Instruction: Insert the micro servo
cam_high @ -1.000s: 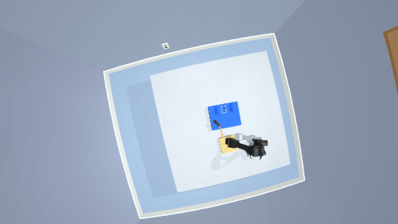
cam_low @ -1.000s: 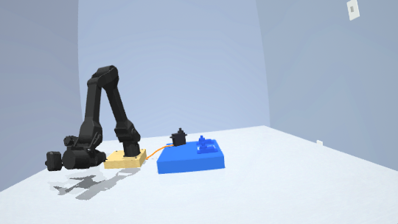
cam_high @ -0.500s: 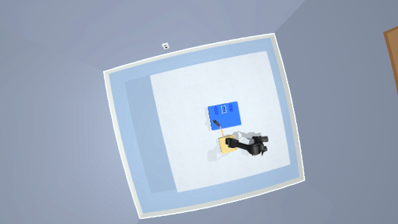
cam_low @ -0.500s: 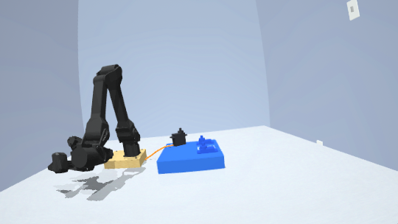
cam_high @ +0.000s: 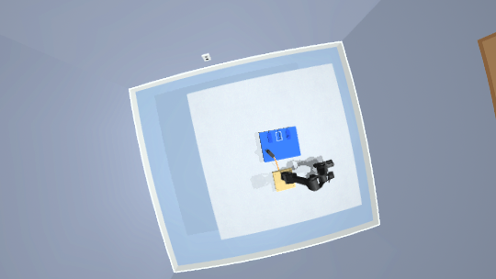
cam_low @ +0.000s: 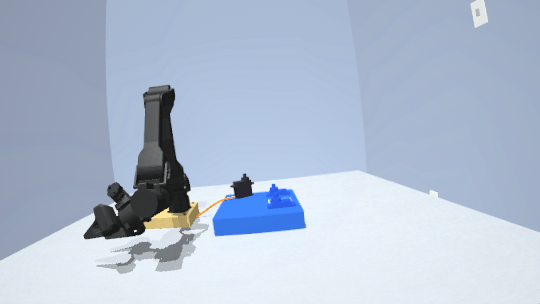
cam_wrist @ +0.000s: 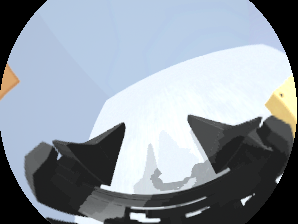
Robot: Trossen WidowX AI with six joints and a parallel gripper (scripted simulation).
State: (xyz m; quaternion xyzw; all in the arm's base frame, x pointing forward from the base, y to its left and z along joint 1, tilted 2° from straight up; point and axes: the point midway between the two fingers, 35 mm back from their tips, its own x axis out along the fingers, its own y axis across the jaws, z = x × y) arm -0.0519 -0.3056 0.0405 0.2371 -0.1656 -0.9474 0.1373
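Right now my gripper tip is 30 cm short of the blue deck, 34 cm to the right of it and 3 cm above it.
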